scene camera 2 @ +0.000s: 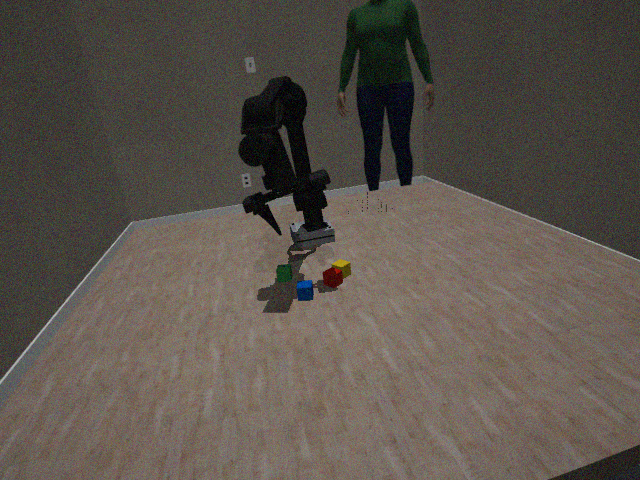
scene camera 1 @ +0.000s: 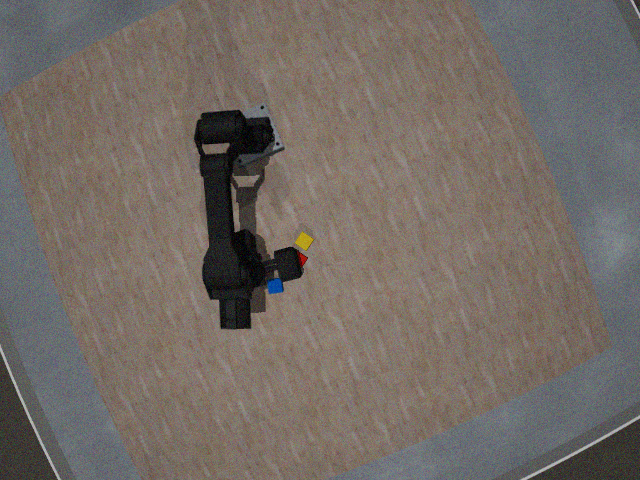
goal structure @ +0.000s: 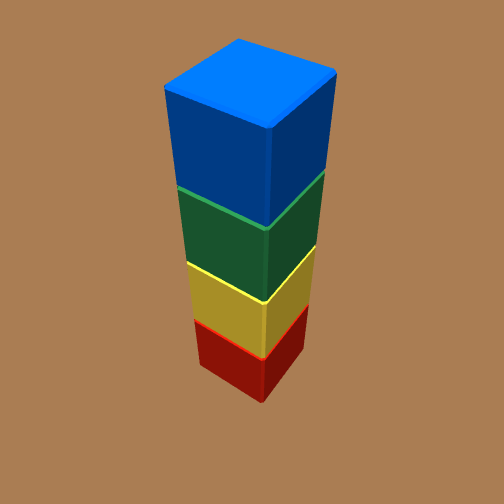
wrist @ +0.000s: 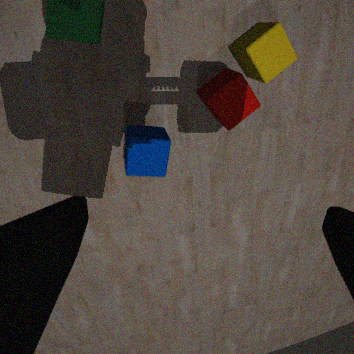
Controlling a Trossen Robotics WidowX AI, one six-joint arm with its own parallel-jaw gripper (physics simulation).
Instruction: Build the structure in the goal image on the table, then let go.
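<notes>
A blue cube (scene camera 1: 275,286) (scene camera 2: 305,290) (wrist: 147,157) lies on the wooden surface. A red cube (scene camera 1: 302,259) (scene camera 2: 332,277) (wrist: 225,99) lies apart from it, partly covered by the gripper in scene camera 1. A yellow cube (scene camera 1: 304,241) (scene camera 2: 340,268) (wrist: 274,52) lies close beside the red one, turned at an angle. A green cube (scene camera 2: 283,272) (wrist: 75,21) lies apart from the others, cut off at the wrist view's top edge and hidden under the arm in scene camera 1. My gripper (wrist: 208,213) is wide open and empty, above the surface; the cubes lie beyond its fingertips in the wrist view.
The arm's grey base plate (scene camera 1: 277,142) (scene camera 2: 312,237) stands behind the cubes. The arm's shadow falls around the cubes. A standing person in a green top (scene camera 2: 383,46) is in the background, in front of the walls.
</notes>
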